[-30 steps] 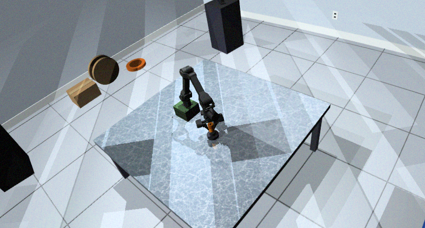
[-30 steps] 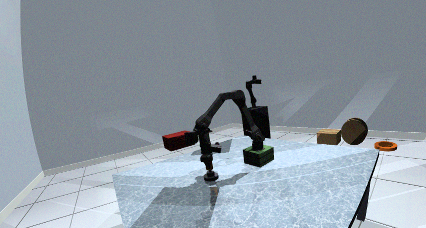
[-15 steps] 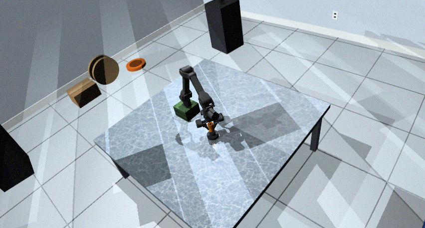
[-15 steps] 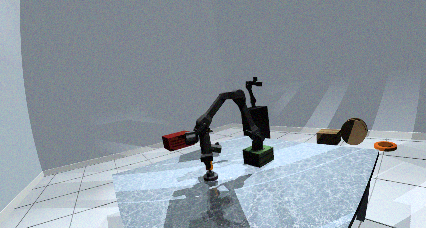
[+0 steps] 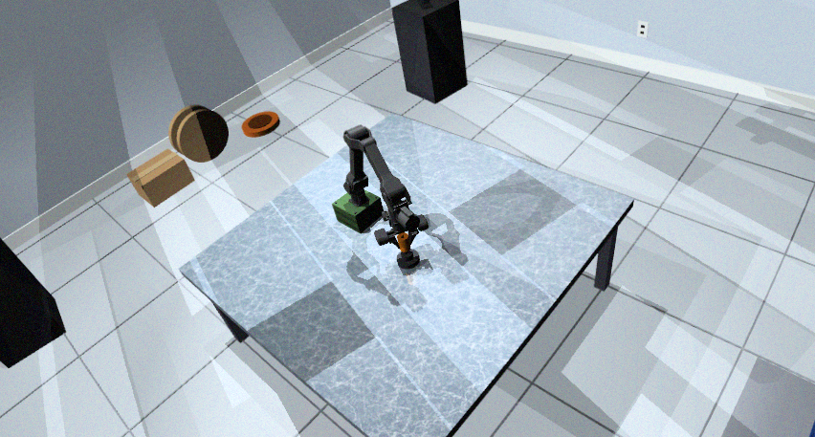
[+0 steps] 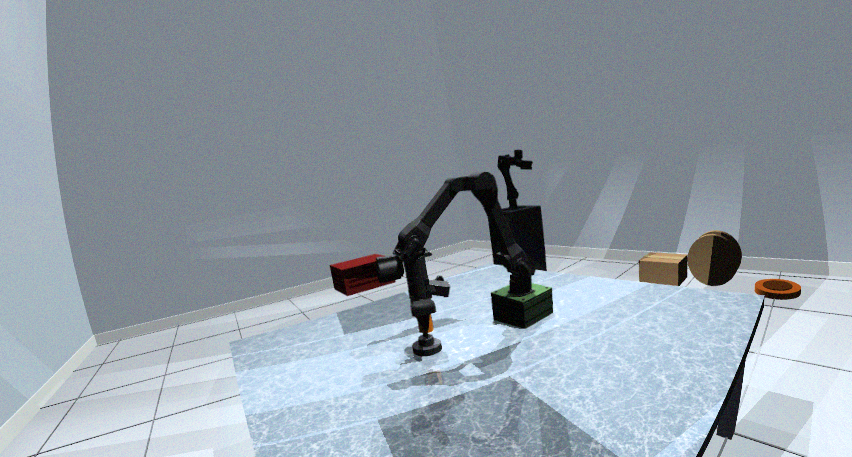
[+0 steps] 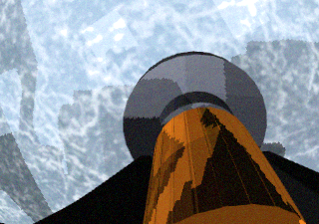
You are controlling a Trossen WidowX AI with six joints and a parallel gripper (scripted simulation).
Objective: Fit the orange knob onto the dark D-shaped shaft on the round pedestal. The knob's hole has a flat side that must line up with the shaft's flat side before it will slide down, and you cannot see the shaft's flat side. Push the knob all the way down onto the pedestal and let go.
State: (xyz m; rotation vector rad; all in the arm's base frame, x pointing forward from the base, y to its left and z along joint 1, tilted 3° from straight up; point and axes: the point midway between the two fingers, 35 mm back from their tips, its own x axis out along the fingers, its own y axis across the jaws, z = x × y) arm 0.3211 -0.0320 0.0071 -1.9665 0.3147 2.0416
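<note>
My gripper tip is now 40 mm above the round dark pedestal. Round my gripper tip: orange knob: 20 mm above.
</note>
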